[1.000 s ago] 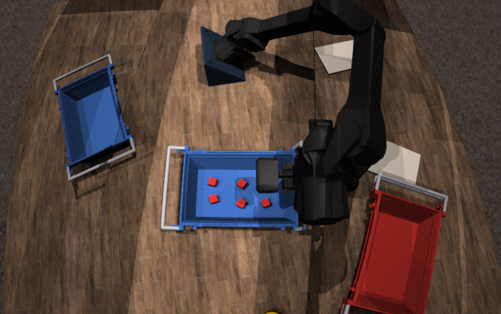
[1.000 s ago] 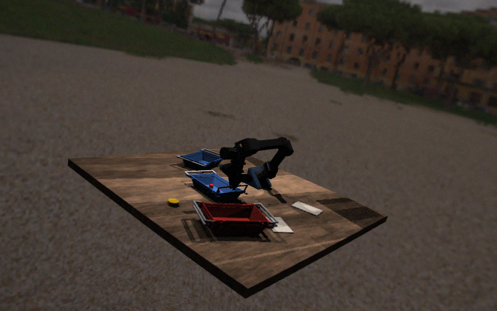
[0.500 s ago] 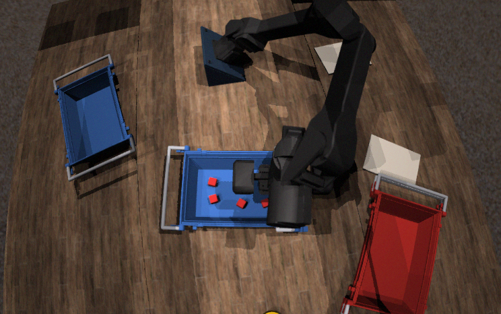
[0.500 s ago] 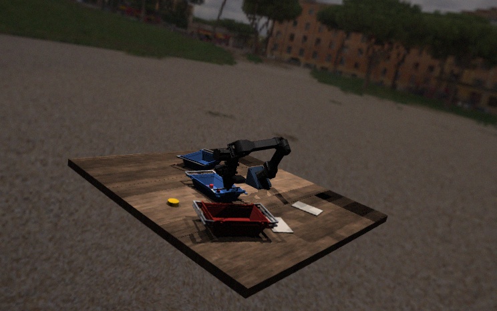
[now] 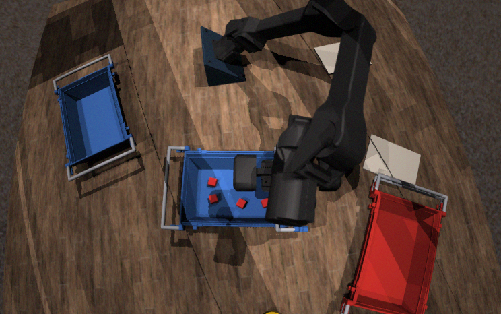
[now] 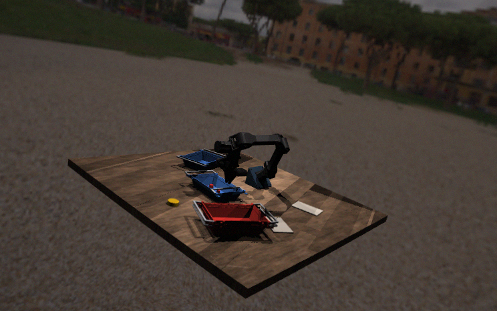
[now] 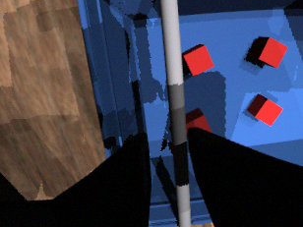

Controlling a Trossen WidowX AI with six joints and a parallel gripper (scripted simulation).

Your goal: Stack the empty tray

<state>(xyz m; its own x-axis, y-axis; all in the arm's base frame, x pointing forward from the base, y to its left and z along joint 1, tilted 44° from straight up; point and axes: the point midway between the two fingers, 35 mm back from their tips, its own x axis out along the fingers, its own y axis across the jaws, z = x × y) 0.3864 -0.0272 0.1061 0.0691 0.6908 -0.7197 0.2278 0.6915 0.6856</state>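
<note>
Now: gripper tip 300 mm past the blue tray, 430 mm to the left of it and 50 mm above it. Also, from my gripper tip: yellow block (280 mm ahead, 80 mm to the right, 80 mm below).
</note>
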